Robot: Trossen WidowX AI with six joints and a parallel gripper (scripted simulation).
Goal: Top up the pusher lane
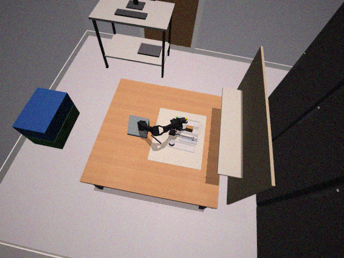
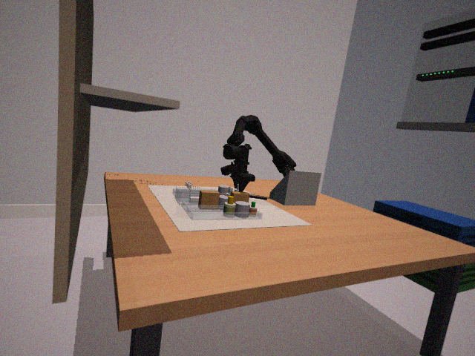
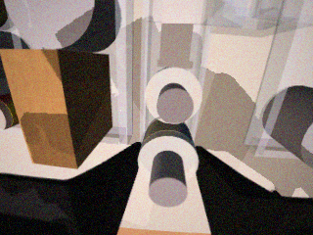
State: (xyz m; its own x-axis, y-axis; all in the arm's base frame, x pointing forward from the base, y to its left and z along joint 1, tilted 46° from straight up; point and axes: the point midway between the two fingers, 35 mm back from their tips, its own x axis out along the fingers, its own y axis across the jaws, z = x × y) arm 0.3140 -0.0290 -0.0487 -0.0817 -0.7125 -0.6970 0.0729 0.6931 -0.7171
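Right now my gripper tip is 70 mm short of the white mat, 30 mm to the left of it and 50 mm above it. Also, from my gripper tip: shelf 510 mm ahead, 40 mm to the right, 310 mm above; then thin dark rod 160 mm behind, 110 mm to the right, 50 mm below; then red mark 220 mm ahead, 60 mm to the right, 20 mm above.
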